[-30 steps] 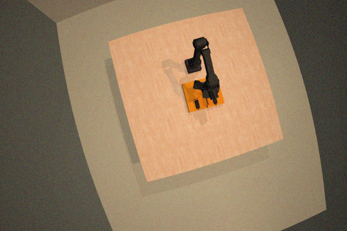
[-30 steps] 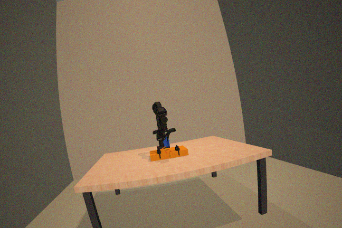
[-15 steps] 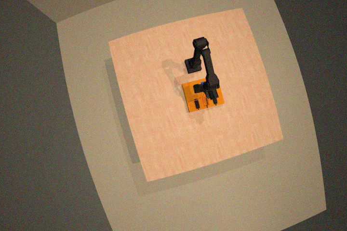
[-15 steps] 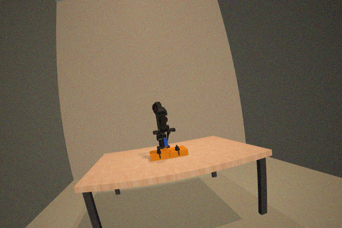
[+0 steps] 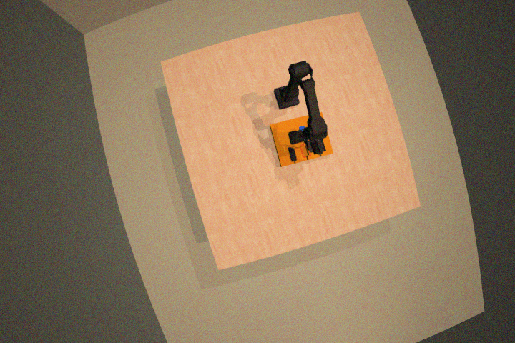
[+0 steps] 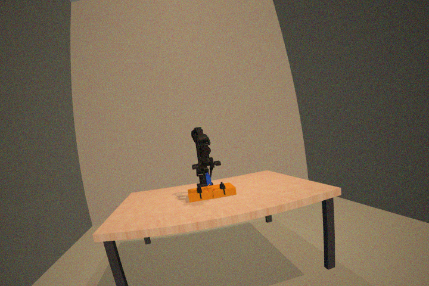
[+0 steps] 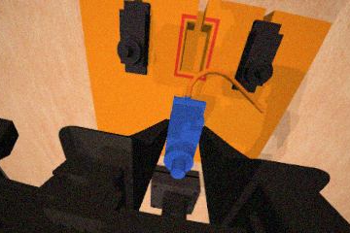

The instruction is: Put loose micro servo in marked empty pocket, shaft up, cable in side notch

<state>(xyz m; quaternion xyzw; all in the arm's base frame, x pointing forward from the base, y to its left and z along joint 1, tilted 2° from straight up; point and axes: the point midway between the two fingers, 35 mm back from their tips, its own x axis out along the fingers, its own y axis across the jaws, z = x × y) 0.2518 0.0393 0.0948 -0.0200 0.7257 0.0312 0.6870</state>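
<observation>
Right now my gripper tip is 40 mm past the robot deck and 100 mm above it.
</observation>
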